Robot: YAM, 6 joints.
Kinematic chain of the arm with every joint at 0, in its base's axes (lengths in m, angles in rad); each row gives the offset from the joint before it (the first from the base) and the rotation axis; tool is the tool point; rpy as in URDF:
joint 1: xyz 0 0 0.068 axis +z
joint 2: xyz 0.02 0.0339 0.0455 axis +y
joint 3: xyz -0.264 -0.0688 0 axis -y
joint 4: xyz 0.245 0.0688 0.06 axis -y
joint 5: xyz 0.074 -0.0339 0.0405 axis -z
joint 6: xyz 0.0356 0 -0.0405 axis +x
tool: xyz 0 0 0 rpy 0 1.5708 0
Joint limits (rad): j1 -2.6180..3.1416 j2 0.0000..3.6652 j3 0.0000..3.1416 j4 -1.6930..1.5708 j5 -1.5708..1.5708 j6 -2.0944..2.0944
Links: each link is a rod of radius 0.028 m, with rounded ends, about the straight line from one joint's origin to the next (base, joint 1, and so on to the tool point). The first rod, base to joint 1, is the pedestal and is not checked.
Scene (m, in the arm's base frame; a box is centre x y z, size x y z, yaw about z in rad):
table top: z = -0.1
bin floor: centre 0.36 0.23 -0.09 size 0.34 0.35 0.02 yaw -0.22
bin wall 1: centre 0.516 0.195 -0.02 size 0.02 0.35 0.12 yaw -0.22
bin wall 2: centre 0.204 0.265 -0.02 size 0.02 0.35 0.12 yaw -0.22
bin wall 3: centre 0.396 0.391 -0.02 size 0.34 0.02 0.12 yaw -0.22
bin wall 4: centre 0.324 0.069 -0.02 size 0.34 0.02 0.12 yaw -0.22
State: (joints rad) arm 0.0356 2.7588 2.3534 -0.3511 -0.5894 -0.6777
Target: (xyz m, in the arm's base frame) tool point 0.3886 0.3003 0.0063
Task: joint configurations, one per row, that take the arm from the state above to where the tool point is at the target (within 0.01 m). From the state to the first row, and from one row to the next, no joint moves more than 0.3 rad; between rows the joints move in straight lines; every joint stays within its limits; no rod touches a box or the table.
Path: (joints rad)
1: 0.3243 2.5716 2.1156 -0.5304 -0.6279 -0.6777
2: 0.6131 2.3844 1.8778 -0.7096 -0.6665 -0.6777
3: 0.6141 2.6667 1.8983 -0.6258 -0.6482 -0.6777

